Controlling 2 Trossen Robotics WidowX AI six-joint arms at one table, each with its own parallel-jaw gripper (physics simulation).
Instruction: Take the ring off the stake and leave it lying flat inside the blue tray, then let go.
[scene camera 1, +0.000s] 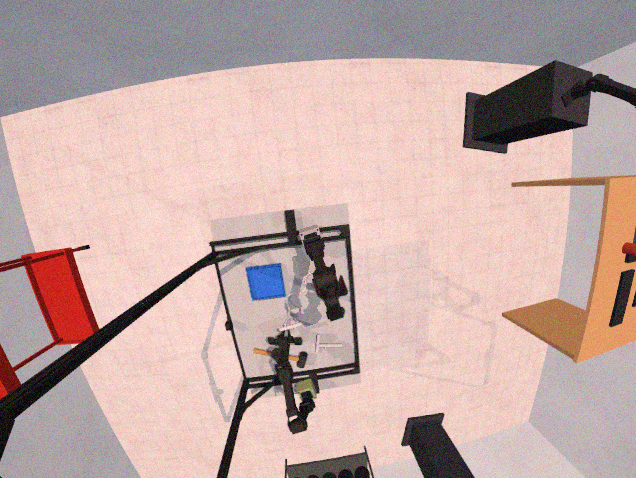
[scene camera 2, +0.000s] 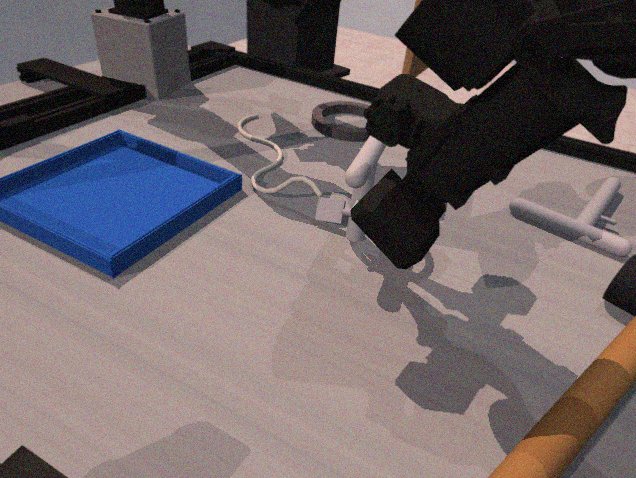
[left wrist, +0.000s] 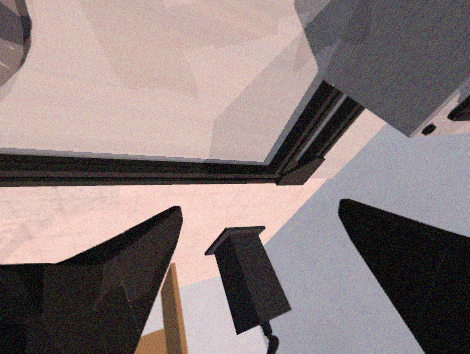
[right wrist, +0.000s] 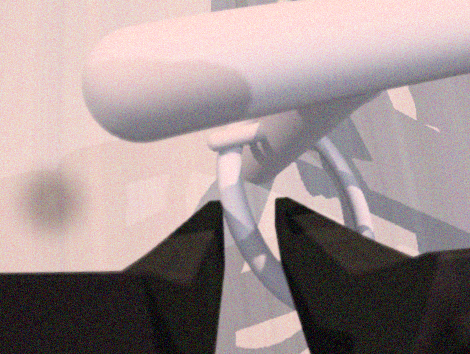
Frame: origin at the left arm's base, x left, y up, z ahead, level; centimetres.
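Seen in the pictures: left gripper, fingertip midpoint: (scene camera 1: 337, 269) (scene camera 2: 268, 9) (left wrist: 258, 209); right gripper, fingertip midpoint: (right wrist: 248, 212); left arm's base, link origin: (scene camera 1: 311, 240) (scene camera 2: 139, 12); right arm's base, link origin: (scene camera 1: 306, 395).
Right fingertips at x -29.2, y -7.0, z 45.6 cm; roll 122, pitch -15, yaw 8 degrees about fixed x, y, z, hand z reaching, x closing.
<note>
Pixels of each thing's top centre, then the offset from my right fingertips to it. "spot": a spot on its surface instead.
- blue tray, top centre: (scene camera 2: 115, 181) (scene camera 1: 265, 282) dx -2.3, dy -2.0, dz -28.6 cm
- thick white T-shaped piece, surface spot: (right wrist: 200, 85) (scene camera 2: 366, 166) spot: dx -1.4, dy +6.0, dz -1.7 cm
- thin white ring, surface spot: (right wrist: 248, 240) spot: dx -0.5, dy +1.1, dz +0.8 cm
- second white T-shaped piece, top centre: (scene camera 2: 588, 194) (scene camera 1: 329, 344) dx +20.0, dy -2.3, dz +22.6 cm
- dark ring-shaped object, top centre: (scene camera 2: 350, 115) dx +30.7, dy -2.8, dz -10.7 cm
- pale wavy cord, surface spot: (scene camera 2: 280, 154) spot: dx +15.1, dy -3.7, dz -16.2 cm
- small white block, surface spot: (scene camera 2: 330, 207) spot: dx +3.0, dy -2.0, dz -5.6 cm
- hammer, top centre: (scene camera 2: 618, 361) (scene camera 1: 279, 359) dx -11.3, dy +0.7, dz +19.7 cm
The blue tray (scene camera 1: 265, 281) (scene camera 2: 174, 237) is empty. A thick white T-shaped piece (scene camera 1: 291, 326) (scene camera 2: 366, 160) (right wrist: 200, 85), which may be the stake, is at my right gripper. A thin white ring (right wrist: 248, 240) hangs in a curve below it; partly hidden, its exact link to the piece cannot be made out. My right gripper (scene camera 1: 284, 334) (right wrist: 248, 212) is nearly closed, with the ring's curve between its fingers, and appears shut on it. My left gripper (left wrist: 258, 209) is wide open and empty, away from these things.
A second white T-shaped piece (scene camera 1: 329, 344) (scene camera 2: 560, 223) lies nearby. A dark ring-shaped object (scene camera 2: 341, 134) lies farther back. A pale wavy cord (scene camera 2: 280, 154) runs to a small white block (scene camera 2: 330, 207). A hammer (scene camera 1: 263, 352) (scene camera 2: 565, 421) lies under the right arm. A black frame (scene camera 1: 352, 298) edges the table.
</note>
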